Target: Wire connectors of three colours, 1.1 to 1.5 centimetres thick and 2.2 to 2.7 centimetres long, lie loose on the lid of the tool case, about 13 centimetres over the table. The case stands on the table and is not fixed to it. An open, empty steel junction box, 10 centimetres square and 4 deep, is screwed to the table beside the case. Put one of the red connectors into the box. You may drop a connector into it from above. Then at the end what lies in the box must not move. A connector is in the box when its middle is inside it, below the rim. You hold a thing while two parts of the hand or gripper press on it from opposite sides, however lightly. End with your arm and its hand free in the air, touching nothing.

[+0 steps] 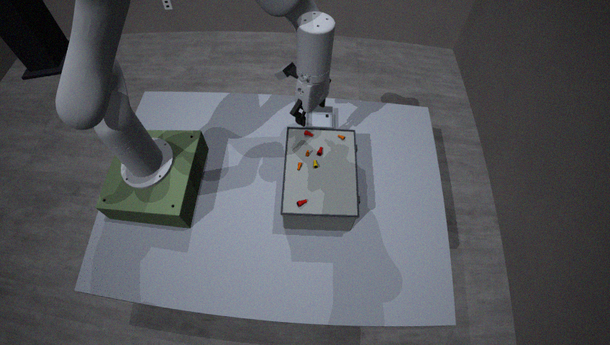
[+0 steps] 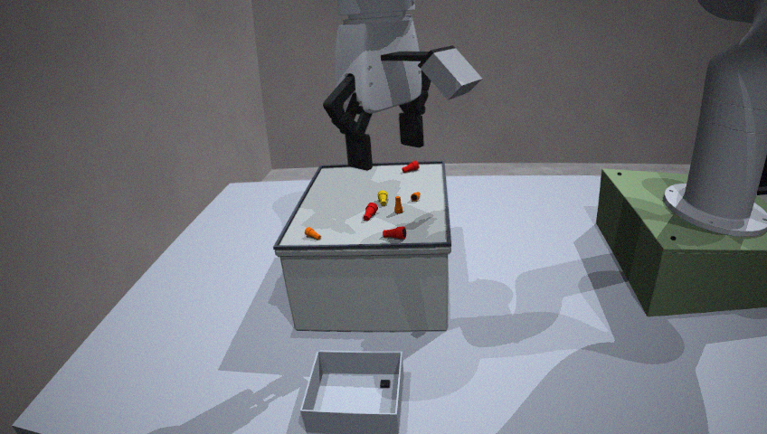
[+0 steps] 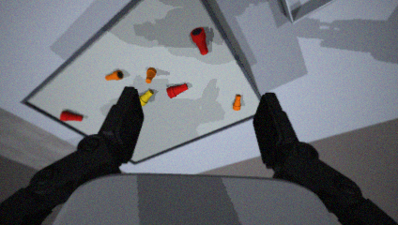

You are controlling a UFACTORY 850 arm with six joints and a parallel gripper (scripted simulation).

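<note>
My gripper is now 110 mm to the left of the yellow connector, 110 mm above it and 10 mm short of it. From my hand the other things lie so: tool case 150 mm below, 130 mm to the right, 30 mm ahead.
</note>
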